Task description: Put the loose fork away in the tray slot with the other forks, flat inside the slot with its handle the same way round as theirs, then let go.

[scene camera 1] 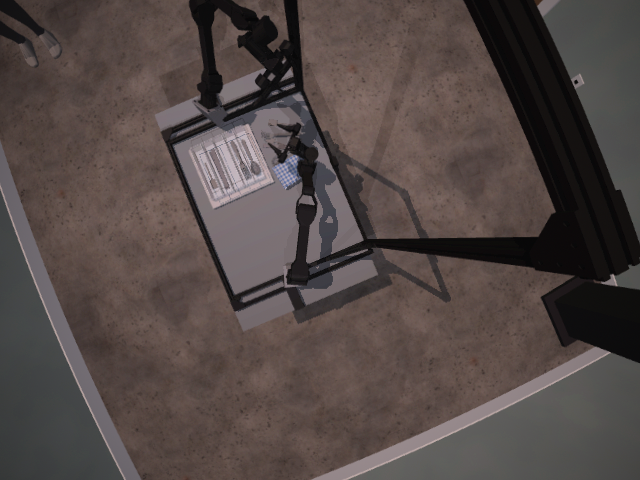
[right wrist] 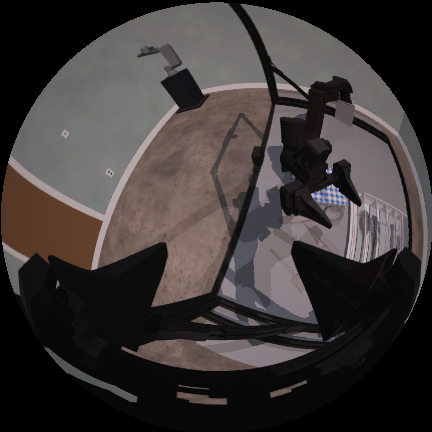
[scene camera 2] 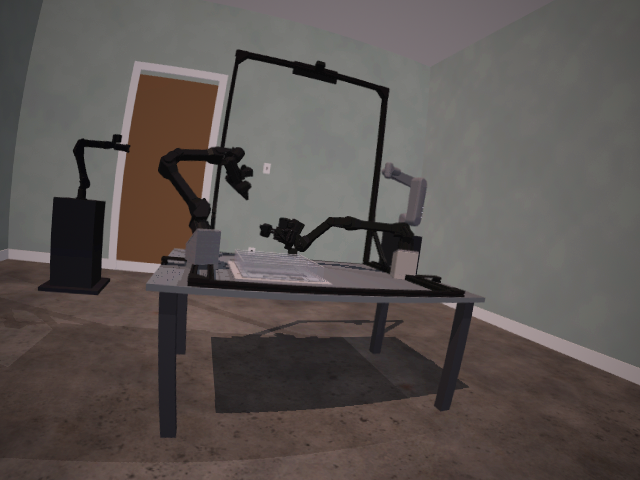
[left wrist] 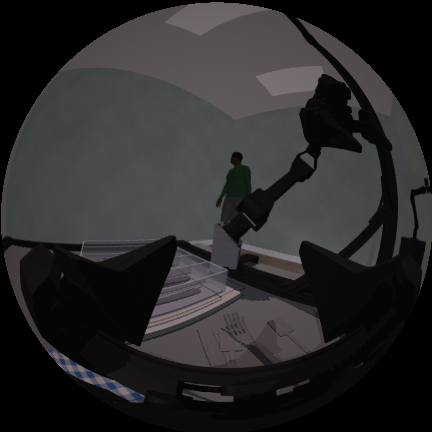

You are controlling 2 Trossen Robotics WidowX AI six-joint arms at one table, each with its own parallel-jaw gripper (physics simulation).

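Note:
The loose fork (left wrist: pixel 244 337) lies on the table beside the tray in the left wrist view, its tines toward the tray side; its handle is partly shadowed. The tray (scene camera 1: pixel 242 194) (scene camera 2: pixel 310 281) (left wrist: pixel 200 316) (right wrist: pixel 353 235) has clear dividers and holds cutlery in lengthwise slots. Forks (scene camera 1: pixel 243 167) appear to lie in a right-hand slot beside a spoon (scene camera 1: pixel 254 166), small in scene camera 1. My left gripper (scene camera 1: pixel 273 134) (right wrist: pixel 347 214) is open and empty, low above the loose pieces. My right gripper (right wrist: pixel 231 249) is open and empty, raised near its own mount.
Flat-headed utensils (left wrist: pixel 281 327) (left wrist: pixel 229 342) and a flat strip (left wrist: pixel 208 341) lie around the fork. A blue checked cloth (scene camera 1: pixel 287 173) (left wrist: pixel 95 377) (right wrist: pixel 327 195) lies beside the tray under the left arm. A black frame rail (scene camera 2: pixel 320 290) runs along the table edge. A person (left wrist: pixel 237 182) stands beyond.

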